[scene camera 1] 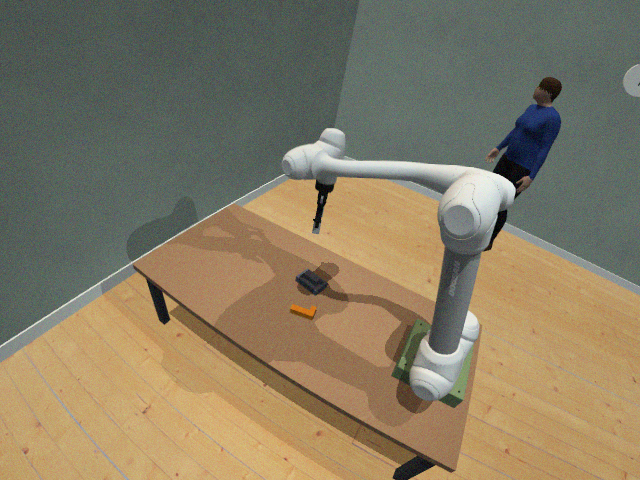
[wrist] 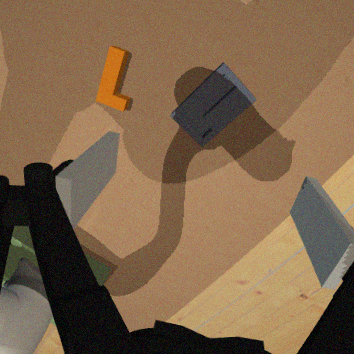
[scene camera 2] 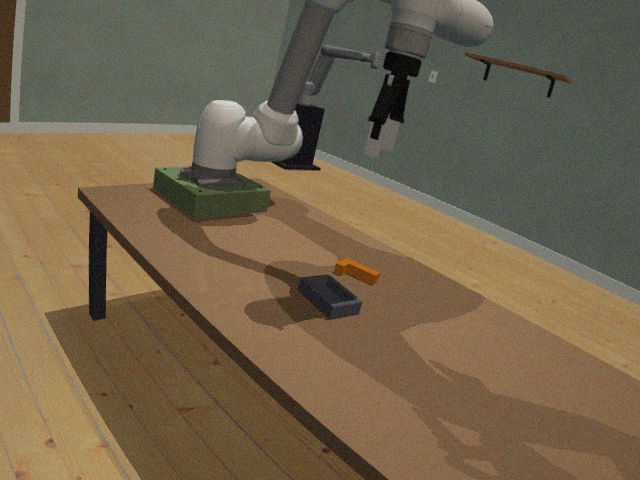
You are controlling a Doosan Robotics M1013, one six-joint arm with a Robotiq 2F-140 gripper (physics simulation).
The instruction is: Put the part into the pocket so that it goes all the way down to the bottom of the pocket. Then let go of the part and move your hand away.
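Frame: origin at the arm's base, x left, y ahead, z down, level; millimetres.
Where they show: gripper, between the fingertips: [scene camera 1: 317,224] [wrist: 208,173] [scene camera 2: 378,152]; arm's base, origin of its link: [wrist: 38,287] [scene camera 2: 212,178].
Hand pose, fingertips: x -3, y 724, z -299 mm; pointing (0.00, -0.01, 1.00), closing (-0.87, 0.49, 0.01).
Things, the pixels of their top centre, and the offset from my fingertips. Level surfaces: height alone.
- orange L-shaped piece, centre of its top: [wrist: 116,79] [scene camera 2: 358,267] [scene camera 1: 303,307] dx +153, dy -102, dz +350 mm
- dark blue-grey block with the pocket, centre of its top: [wrist: 211,107] [scene camera 2: 330,289] [scene camera 1: 312,279] dx -19, dy -20, dz +344 mm
- brown table, height of its surface: dz +380 mm
The part, an orange L-shaped piece [scene camera 1: 302,311] [scene camera 2: 358,271] [wrist: 113,80], lies flat on the table beside the pocket block, apart from it. The dark blue-grey block with the pocket [scene camera 1: 311,281] [scene camera 2: 329,296] [wrist: 214,105] sits on the table in the arm's shadow; the pocket's outline is hard to make out in the wrist view. My gripper [scene camera 1: 316,228] [scene camera 2: 381,146] [wrist: 208,173] is open and empty, pointing down high above the table. In the wrist view the part and the block both show beyond the fingertips.
The arm stands on a green base block [scene camera 1: 408,346] [scene camera 2: 227,204] at one end of the brown table [scene camera 1: 206,304] [scene camera 2: 289,372]. A person in a blue sweater [scene camera 1: 535,131] stands behind the table. A wooden shelf [scene camera 2: 516,67] hangs on the wall, with a black stand [scene camera 2: 310,136] on the floor.
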